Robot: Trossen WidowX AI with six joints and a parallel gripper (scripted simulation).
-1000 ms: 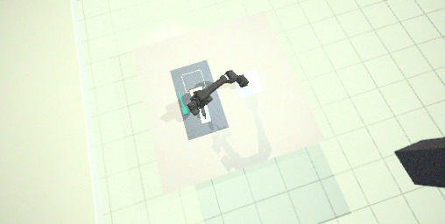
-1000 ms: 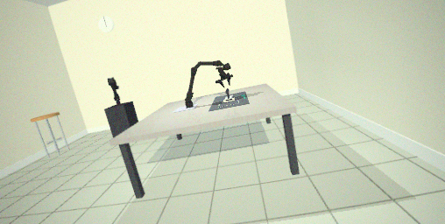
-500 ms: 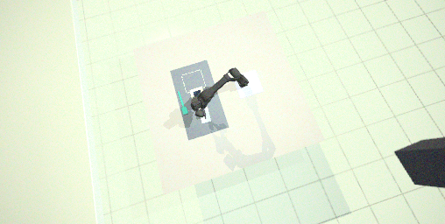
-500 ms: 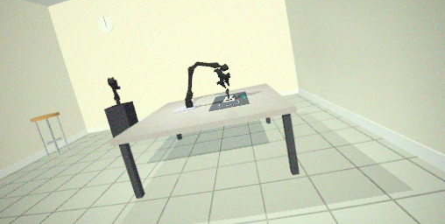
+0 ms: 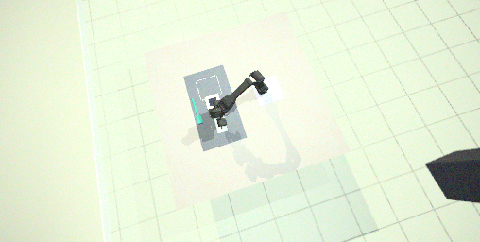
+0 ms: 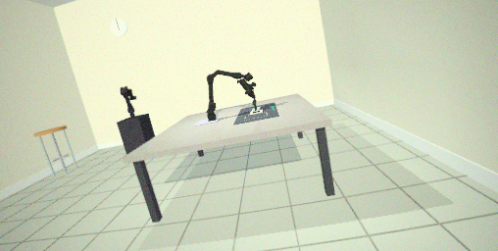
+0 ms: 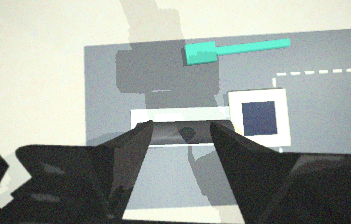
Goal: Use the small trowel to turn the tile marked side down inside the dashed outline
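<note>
My gripper tip is 130 mm to the left of the grey mat, 120 mm above it and 10 mm past it. Round my gripper tip: teal trowel: 130 mm ahead, 110 mm to the right, 100 mm below; then tile: 160 mm to the right, 100 mm below, 10 mm behind.
</note>
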